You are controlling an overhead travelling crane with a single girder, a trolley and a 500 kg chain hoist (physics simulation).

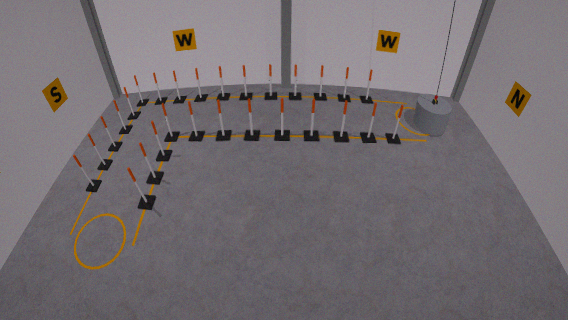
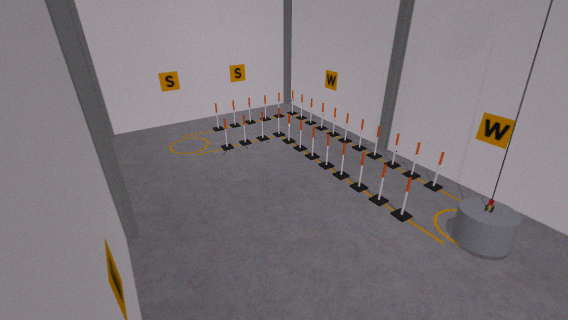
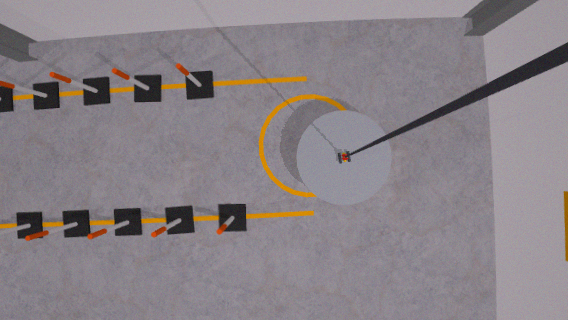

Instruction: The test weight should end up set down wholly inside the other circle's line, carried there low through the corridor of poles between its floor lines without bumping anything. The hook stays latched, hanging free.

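The test weight (image 1: 431, 117) (image 2: 487, 230) (image 3: 345, 182), a grey cylinder, is upright at the north end. It covers part of the near circle's line (image 1: 397, 114) (image 2: 435, 220) (image 3: 261, 145) and reaches past it to the north. Its shadow shows on its left side; whether its underside touches the floor is unclear. My hook (image 1: 435, 100) (image 2: 490, 205) (image 3: 344, 157) is at the weight's top centre, shut on it; the latch is too small to make out. The other circle (image 1: 93, 268) (image 2: 171, 146) lies bare at the south end.
Orange-and-white poles (image 1: 282, 120) (image 2: 382, 184) (image 3: 191, 77) on black bases line both sides of the L-shaped corridor, along its yellow floor lines (image 1: 410, 140) (image 2: 427, 231) (image 3: 280, 215). The west wall (image 1: 330, 60) runs beside the outer row. The north wall (image 3: 530, 150) is right of the weight.
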